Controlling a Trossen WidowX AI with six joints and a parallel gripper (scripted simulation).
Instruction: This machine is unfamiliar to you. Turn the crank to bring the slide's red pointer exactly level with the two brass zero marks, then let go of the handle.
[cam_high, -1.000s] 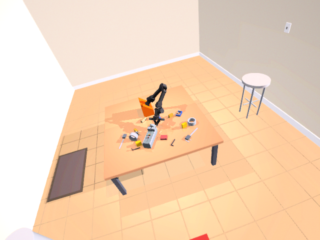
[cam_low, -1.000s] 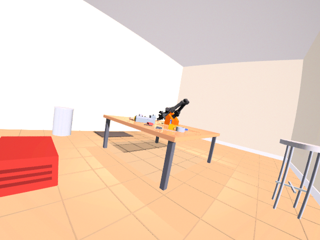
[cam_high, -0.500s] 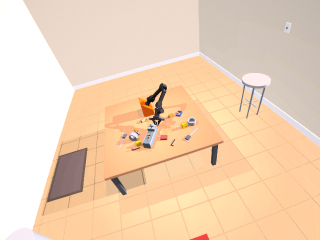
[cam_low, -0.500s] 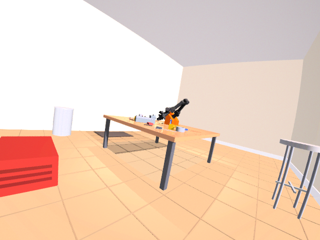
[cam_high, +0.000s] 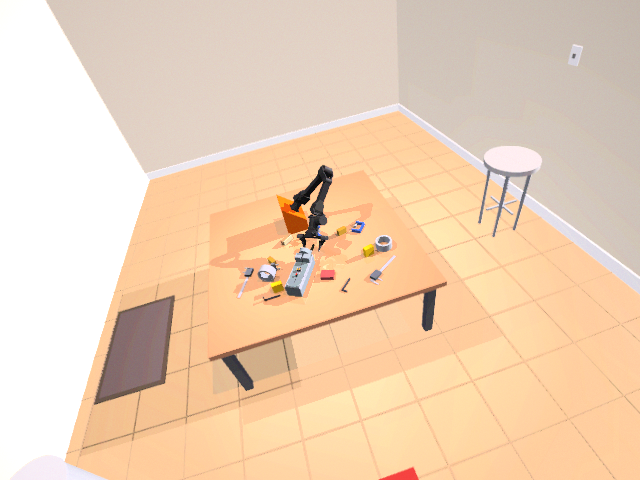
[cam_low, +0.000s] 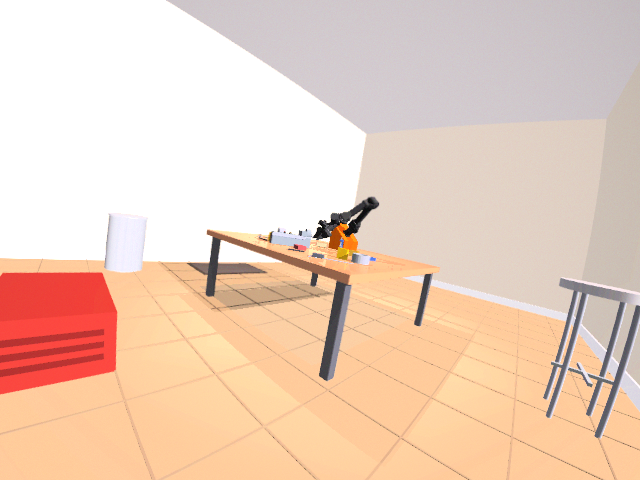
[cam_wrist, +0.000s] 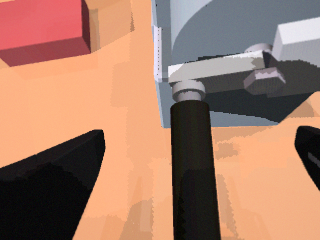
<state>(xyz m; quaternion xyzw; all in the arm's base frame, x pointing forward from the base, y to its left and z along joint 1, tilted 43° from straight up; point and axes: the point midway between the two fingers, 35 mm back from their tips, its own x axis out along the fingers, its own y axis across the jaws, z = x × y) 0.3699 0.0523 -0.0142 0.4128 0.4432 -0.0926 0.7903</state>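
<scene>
Now: gripper tip 20 mm below the dark crank handle, 10 mm to the right of it and 10 mm past it. Round my gripper tip: red pointer: 160 mm ahead, 120 mm to the right, 10 mm above; red block: 170 mm ahead, 60 mm below, 40 mm to the left.
</scene>
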